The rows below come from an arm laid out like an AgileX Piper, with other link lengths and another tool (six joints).
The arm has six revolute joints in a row. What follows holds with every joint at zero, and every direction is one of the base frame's.
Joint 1 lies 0.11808 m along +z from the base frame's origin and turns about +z.
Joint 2 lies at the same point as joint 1 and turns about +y.
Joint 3 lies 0.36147 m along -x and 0.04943 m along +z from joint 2 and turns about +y.
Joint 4 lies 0.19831 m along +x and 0.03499 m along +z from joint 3 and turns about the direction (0.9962, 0, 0.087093).
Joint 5 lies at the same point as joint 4 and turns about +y.
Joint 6 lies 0.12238 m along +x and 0.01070 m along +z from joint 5 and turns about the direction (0.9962, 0, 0.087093).
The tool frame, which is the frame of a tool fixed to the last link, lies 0.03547 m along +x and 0.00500 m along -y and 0.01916 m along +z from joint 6; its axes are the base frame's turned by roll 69.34, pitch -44.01 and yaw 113.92 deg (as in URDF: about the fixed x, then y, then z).
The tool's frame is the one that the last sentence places.
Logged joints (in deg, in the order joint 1, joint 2, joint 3, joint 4, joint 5, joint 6), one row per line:
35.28 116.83 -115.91 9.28 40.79 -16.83
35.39 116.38 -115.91 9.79 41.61 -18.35
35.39 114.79 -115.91 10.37 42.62 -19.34
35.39 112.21 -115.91 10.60 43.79 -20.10
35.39 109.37 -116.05 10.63 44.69 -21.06
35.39 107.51 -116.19 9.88 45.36 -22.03
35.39 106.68 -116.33 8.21 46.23 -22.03
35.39 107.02 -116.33 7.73 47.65 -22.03
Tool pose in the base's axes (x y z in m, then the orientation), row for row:
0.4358 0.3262 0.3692 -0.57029 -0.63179 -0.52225 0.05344
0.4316 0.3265 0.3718 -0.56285 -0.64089 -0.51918 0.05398
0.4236 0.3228 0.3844 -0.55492 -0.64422 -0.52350 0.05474
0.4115 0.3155 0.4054 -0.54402 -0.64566 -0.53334 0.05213
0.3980 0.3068 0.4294 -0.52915 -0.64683 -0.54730 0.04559
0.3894 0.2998 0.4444 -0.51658 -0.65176 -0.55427 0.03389
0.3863 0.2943 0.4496 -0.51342 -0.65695 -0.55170 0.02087
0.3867 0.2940 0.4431 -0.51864 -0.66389 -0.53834 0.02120
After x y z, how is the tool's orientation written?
As a quaternion, x y z w.
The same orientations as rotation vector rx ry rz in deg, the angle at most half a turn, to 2 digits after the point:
-99.30 -110.01 -90.94
-97.97 -111.56 -90.37
-96.55 -112.08 -91.08
-94.80 -112.51 -92.94
-92.58 -113.17 -95.75
-91.03 -114.85 -97.67
-91.21 -116.71 -98.01
-92.12 -117.91 -95.61

